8 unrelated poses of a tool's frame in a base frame.
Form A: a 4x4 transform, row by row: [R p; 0 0 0 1], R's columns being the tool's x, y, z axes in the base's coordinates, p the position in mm. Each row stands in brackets.
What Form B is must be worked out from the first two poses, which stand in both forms.
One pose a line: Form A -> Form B
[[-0.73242, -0.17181, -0.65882, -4.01], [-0.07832, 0.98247, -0.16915, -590.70], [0.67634, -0.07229, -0.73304, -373.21], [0, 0, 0, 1]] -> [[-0.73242, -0.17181, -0.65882, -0.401], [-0.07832, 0.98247, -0.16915, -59.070], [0.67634, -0.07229, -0.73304, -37.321], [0, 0, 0, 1]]
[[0.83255, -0.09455, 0.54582, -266.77], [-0.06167, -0.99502, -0.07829, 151.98], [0.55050, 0.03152, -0.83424, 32.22], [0, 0, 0, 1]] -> [[0.83255, -0.09455, 0.54582, -26.677], [-0.06167, -0.99502, -0.07829, 15.198], [0.55050, 0.03152, -0.83424, 3.222], [0, 0, 0, 1]]
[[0.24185, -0.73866, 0.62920, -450.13], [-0.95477, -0.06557, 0.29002, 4.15], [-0.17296, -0.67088, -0.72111, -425.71], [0, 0, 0, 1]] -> [[0.24185, -0.73866, 0.62920, -45.013], [-0.95477, -0.06557, 0.29002, 0.415], [-0.17296, -0.67088, -0.72111, -42.571], [0, 0, 0, 1]]
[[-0.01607, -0.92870, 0.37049, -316.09], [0.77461, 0.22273, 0.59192, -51.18], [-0.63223, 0.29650, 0.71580, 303.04], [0, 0, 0, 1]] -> [[-0.01607, -0.92870, 0.37049, -31.609], [0.77461, 0.22273, 0.59192, -5.118], [-0.63223, 0.29650, 0.71580, 30.304], [0, 0, 0, 1]]
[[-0.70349, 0.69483, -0.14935, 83.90], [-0.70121, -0.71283, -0.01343, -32.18], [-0.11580, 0.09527, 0.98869, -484.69], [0, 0, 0, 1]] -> [[-0.70349, 0.69483, -0.14935, 8.390], [-0.70121, -0.71283, -0.01343, -3.218], [-0.11580, 0.09527, 0.98869, -48.469], [0, 0, 0, 1]]
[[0.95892, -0.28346, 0.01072, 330.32], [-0.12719, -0.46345, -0.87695, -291.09], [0.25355, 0.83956, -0.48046, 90.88], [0, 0, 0, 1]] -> [[0.95892, -0.28346, 0.01072, 33.032], [-0.12719, -0.46345, -0.87695, -29.109], [0.25355, 0.83956, -0.48046, 9.088], [0, 0, 0, 1]]
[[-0.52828, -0.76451, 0.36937, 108.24], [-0.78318, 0.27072, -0.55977, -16.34], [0.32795, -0.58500, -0.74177, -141.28], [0, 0, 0, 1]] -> [[-0.52828, -0.76451, 0.36937, 10.824], [-0.78318, 0.27072, -0.55977, -1.634], [0.32795, -0.58500, -0.74177, -14.128], [0, 0, 0, 1]]
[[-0.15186, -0.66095, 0.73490, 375.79], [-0.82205, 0.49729, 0.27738, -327.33], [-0.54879, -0.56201, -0.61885, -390.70], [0, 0, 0, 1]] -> [[-0.15186, -0.66095, 0.73490, 37.579], [-0.82205, 0.49729, 0.27738, -32.733], [-0.54879, -0.56201, -0.61885, -39.070], [0, 0, 0, 1]]
